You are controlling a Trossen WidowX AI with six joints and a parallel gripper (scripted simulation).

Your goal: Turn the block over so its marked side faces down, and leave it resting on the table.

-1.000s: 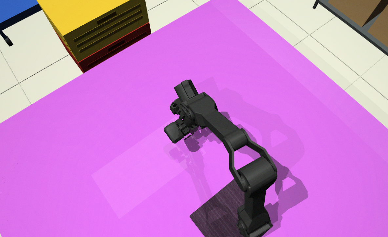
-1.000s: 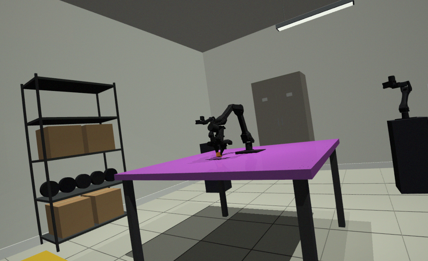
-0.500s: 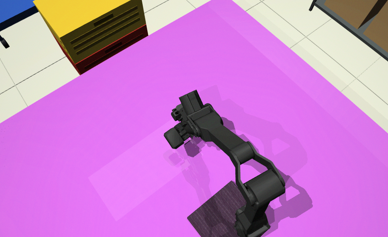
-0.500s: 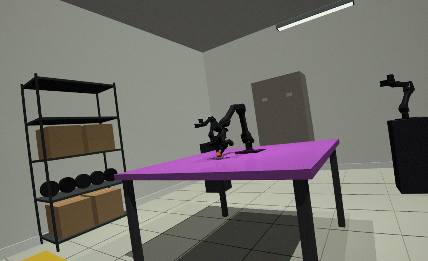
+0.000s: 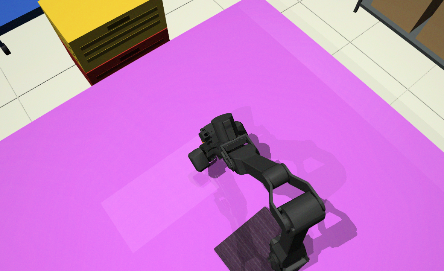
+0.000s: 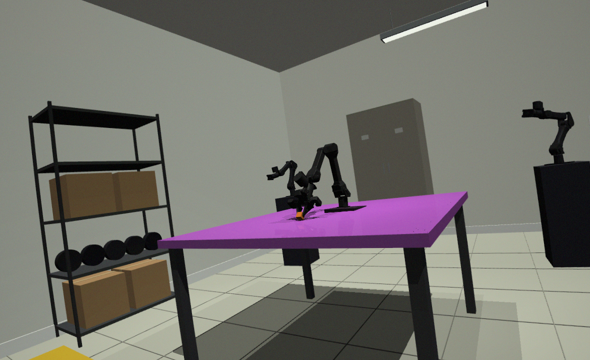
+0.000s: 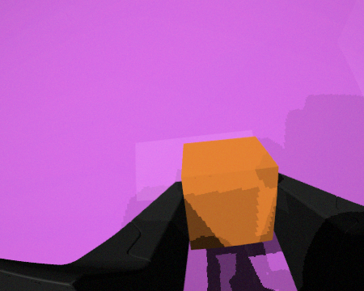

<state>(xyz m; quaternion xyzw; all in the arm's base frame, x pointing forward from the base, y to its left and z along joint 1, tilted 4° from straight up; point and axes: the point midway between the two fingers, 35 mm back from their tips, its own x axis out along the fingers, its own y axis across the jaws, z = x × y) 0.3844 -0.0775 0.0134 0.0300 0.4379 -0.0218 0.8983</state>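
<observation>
Right now my gripper tip is 10 mm past the block.
</observation>
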